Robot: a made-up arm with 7 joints.
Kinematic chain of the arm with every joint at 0, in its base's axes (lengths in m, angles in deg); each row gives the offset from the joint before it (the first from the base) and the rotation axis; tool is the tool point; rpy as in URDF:
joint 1: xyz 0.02 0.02 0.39 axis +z
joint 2: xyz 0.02 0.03 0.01 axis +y
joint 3: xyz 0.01 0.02 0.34 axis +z
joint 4: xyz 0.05 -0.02 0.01 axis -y
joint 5: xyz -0.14 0 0.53 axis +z
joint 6: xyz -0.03 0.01 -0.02 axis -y
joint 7: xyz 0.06 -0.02 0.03 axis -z
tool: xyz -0.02 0 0.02 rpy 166.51 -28.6 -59.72
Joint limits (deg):
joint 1: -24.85..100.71
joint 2: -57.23..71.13
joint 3: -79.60..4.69
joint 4: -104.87..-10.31
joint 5: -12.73..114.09
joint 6: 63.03..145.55
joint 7: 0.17..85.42
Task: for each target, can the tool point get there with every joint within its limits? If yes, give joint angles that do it. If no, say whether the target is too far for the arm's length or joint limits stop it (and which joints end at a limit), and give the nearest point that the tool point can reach.
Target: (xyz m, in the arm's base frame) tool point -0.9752 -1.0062 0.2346
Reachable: no: too far | nearest point -0.5362 -0.5535 0.7915 | short by 0.841 m
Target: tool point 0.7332 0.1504 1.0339
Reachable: yes | joints 17.11 30.73 -21.79 -44.55 11.01 79.68 60.73
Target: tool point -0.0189 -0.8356 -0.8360
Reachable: no: too far | nearest point 0.3477 -0.4765 -0.0168 | short by 0.967 m
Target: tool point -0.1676 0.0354 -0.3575
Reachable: no: joint limits stop it (at a limit: joint 1, joint 2, joint 3, joint 4, joint 5, joint 6, joint 7) | nearest point -0.1099 0.5236 -0.1062 | short by 0.552 m
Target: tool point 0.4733 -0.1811 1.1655
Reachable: yes | joints 14.74 13.66 -56.69 -56.59 28.67 93.56 33.08
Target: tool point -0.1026 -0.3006 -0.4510
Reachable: no: joint limits stop it (at a limit: joint 1, joint 2, joint 4, joint 5, joint 7) | nearest point 0.3744 -0.3949 -0.0431 | short by 0.635 m
